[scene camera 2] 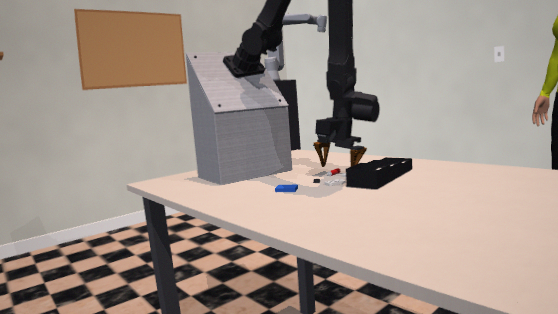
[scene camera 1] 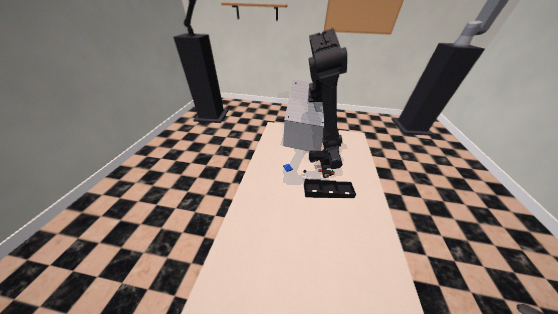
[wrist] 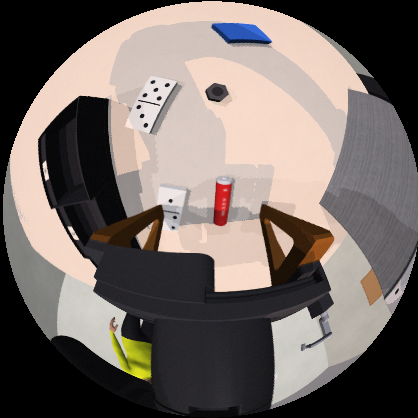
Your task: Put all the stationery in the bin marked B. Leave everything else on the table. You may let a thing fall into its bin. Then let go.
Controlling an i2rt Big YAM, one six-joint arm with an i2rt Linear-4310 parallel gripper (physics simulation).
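Places are measured from the arm's base along level axes (x back, y right, z up), in millimetres.
Pixels of known places: gripper, fingertip midpoint: point(scene camera 2: 337, 169) point(scene camera 1: 323, 171) point(wrist: 211, 209); arm's base, origin of the base link: point(scene camera 2: 243, 66) point(scene camera 1: 318, 94).
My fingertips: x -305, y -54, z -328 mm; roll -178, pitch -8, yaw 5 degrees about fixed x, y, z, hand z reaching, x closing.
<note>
For each thing: its middle in the pictures, then the offset to it from my fingertips.
- battery, body centre: point(wrist: 221, 200) point(scene camera 2: 333, 172) point(scene camera 1: 321, 170) dx +11, dy +5, dz -7 mm
- pad, body centre: point(scene camera 2: 286, 188) point(scene camera 1: 287, 167) dx +16, dy +207, dz -9 mm
- black three-compartment bin tray, body centre: point(wrist: 91, 226) point(scene camera 2: 381, 169) point(scene camera 1: 329, 188) dx -135, dy -14, dz +9 mm
- dark hex nut, body centre: point(wrist: 216, 92) point(scene camera 2: 316, 180) point(scene camera 1: 304, 171) dx -3, dy +106, dz -10 mm
My open, empty gripper point(scene camera 1: 325, 172) point(scene camera 2: 339, 165) point(wrist: 212, 205) points down low over the table, one finger on each side of a red cylinder with a silver end, which looks like a battery point(scene camera 1: 320, 170) point(scene camera 2: 335, 171) point(wrist: 222, 202). A flat blue block or pad point(scene camera 1: 288, 168) point(scene camera 2: 286, 188) point(wrist: 241, 33) lies on the table, farther out at the top of the wrist view. A black three-compartment bin tray point(scene camera 1: 322, 194) point(scene camera 2: 365, 177) point(wrist: 97, 145) stands beside the gripper, at the left of the wrist view. Its labels are too small or oblique to read. No thing shows in its visible compartments.
One domino point(wrist: 154, 105) lies near the tray; another domino point(wrist: 171, 205) lies near the left fingertip, beside the red cylinder. A dark hex nut point(scene camera 1: 304, 171) point(scene camera 2: 316, 180) point(wrist: 217, 92) lies between the blue block and the cylinder. The grey arm pedestal point(scene camera 1: 302, 134) point(scene camera 2: 252, 145) point(wrist: 375, 185) stands behind.
</note>
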